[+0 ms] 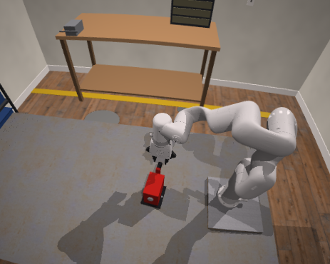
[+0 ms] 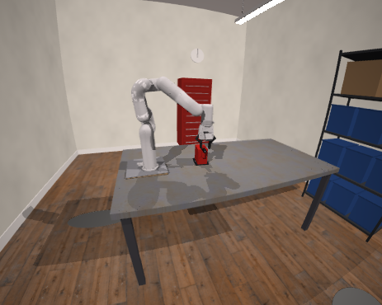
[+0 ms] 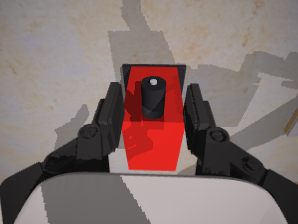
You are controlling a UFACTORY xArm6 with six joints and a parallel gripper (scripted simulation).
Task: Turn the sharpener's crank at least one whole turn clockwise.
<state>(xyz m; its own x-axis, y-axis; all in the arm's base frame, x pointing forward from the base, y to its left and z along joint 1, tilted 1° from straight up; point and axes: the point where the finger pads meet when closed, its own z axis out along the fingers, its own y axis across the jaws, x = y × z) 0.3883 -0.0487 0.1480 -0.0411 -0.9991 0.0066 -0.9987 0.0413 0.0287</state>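
Right now my hand is 40 mm above the crank knob and 20 mm to the right of it.
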